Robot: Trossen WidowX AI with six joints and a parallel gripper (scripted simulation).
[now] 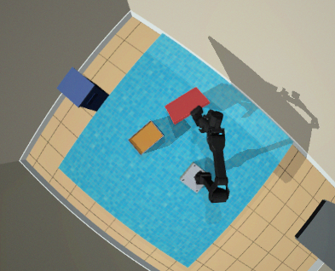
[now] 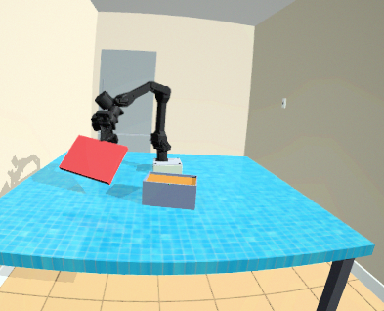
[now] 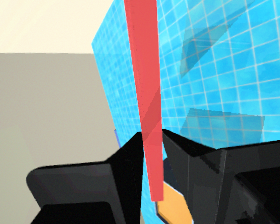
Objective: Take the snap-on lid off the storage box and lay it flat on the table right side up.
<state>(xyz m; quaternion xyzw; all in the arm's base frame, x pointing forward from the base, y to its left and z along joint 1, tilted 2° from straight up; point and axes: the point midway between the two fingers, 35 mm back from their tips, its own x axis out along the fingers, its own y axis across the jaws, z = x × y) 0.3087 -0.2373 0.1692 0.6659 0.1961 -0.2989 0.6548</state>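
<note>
Right now the red lid is 6 cm ahead of my gripper tip, 2 cm to the right of it and 5 cm below it. From my gripper tip the other things lie so: storage box: 11 cm ahead, 29 cm to the left, 15 cm below.
</note>
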